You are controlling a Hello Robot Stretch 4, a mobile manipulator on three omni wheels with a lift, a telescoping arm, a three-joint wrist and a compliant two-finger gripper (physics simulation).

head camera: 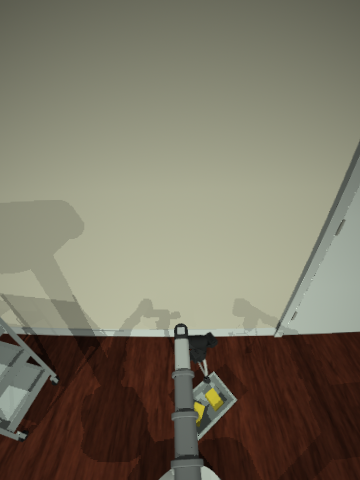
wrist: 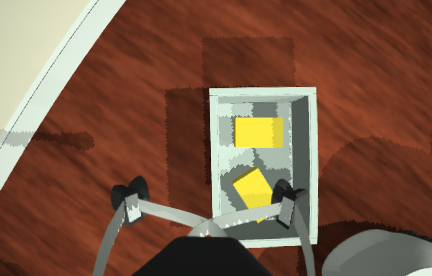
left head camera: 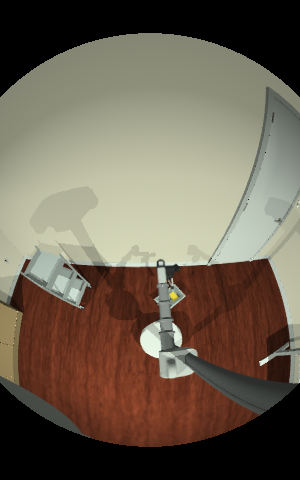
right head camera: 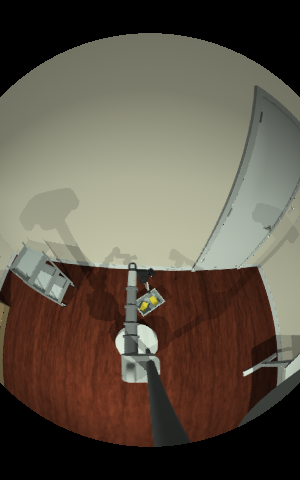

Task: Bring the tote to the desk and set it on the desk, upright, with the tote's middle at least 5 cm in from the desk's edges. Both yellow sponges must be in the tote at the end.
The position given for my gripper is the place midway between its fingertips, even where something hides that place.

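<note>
Grey tote [head camera: 210, 417], also [wrist: 296, 162]. Grey wheeled shelf cart [left head camera: 45, 269]. My gripper [wrist: 210, 194].
</note>
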